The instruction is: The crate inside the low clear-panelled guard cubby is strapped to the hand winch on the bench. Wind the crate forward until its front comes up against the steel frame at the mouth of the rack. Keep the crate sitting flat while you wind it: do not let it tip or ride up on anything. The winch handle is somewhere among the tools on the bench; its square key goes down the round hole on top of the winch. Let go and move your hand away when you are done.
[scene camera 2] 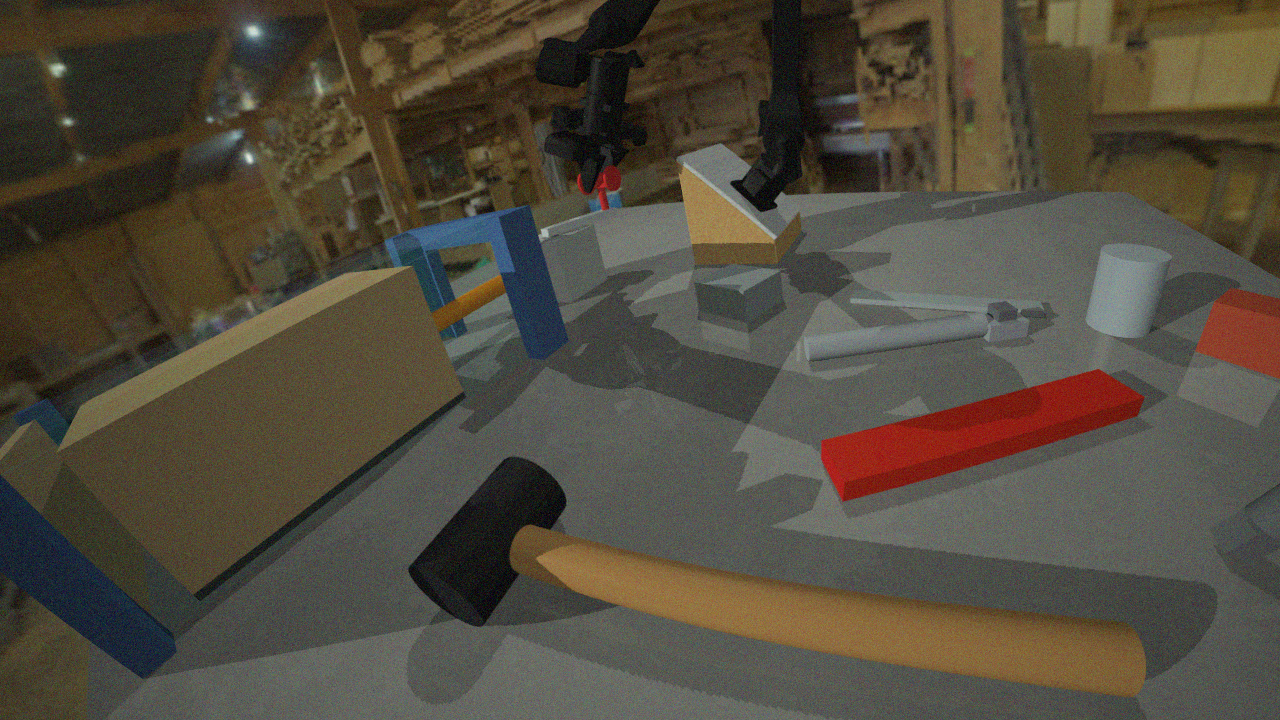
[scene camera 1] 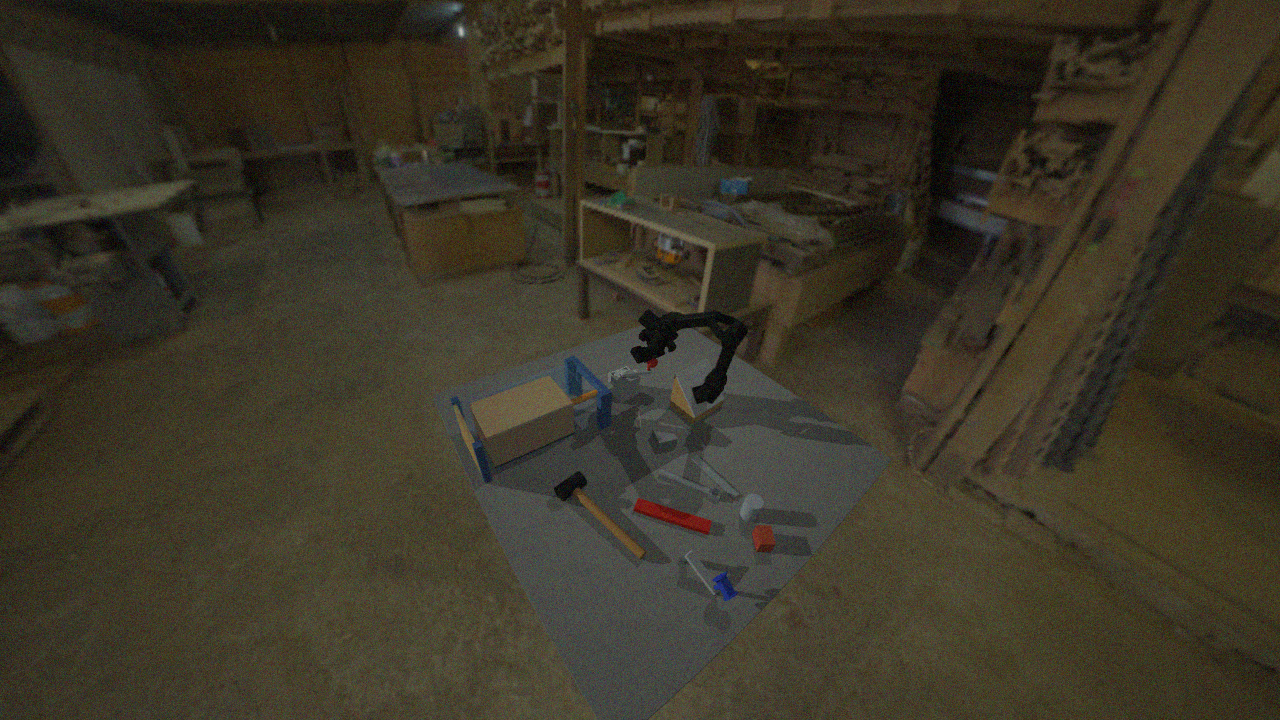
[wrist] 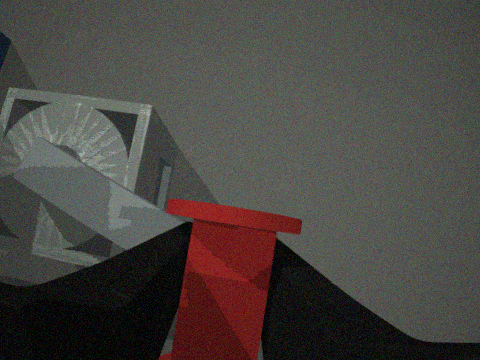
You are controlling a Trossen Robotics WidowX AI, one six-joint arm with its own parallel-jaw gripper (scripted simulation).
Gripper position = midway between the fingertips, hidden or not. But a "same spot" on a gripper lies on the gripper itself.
Labels:
my gripper: scene camera 2; scene camera 1; wrist 228, 240
red bar: scene camera 2; scene camera 1; not seen in the wrist view (out of frame)
same spot on my gripper: (scene camera 2: 612, 153) = (scene camera 1: 657, 354)
same spot on red bar: (scene camera 2: 870, 461) = (scene camera 1: 641, 507)

